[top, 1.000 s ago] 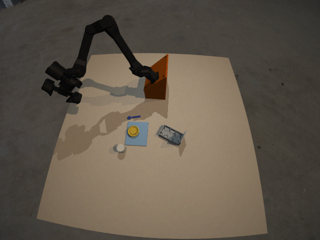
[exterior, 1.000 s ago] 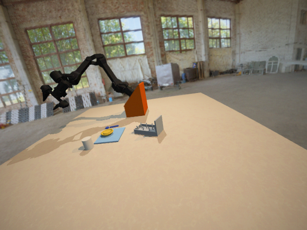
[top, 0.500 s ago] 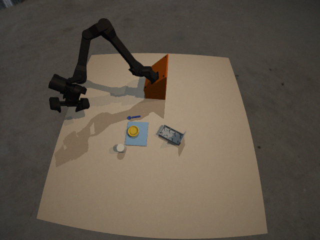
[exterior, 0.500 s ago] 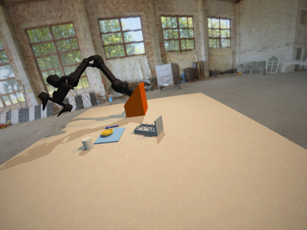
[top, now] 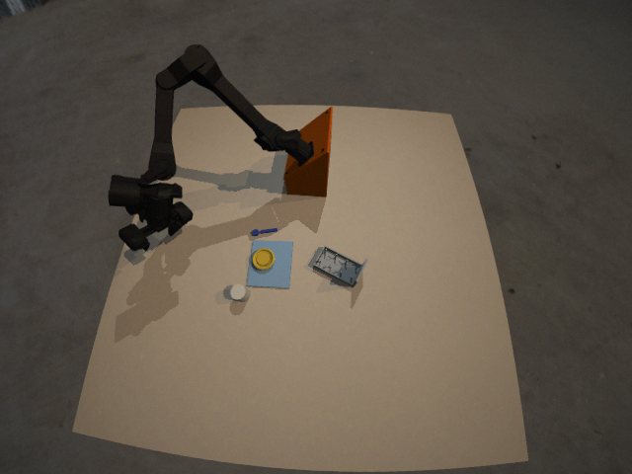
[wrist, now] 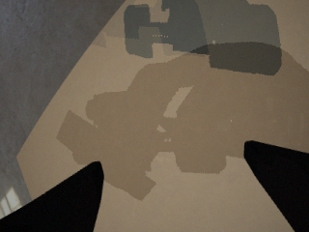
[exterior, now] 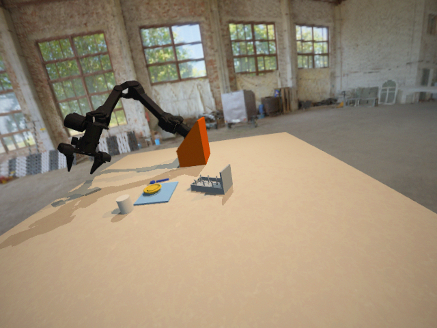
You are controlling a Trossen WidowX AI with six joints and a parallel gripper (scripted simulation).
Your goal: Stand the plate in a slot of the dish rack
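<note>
Right now my gripper tip is 40 mm short of the yellow plate, 290 mm to the right of it and 110 mm above it. Also, from my gripper tip: white cup (140 mm ahead, 220 mm to the left, 100 mm below); blue spoon (60 mm behind, 280 mm to the left, 120 mm below); grey dish rack (80 mm ahead, 520 mm to the left, 100 mm below).
</note>
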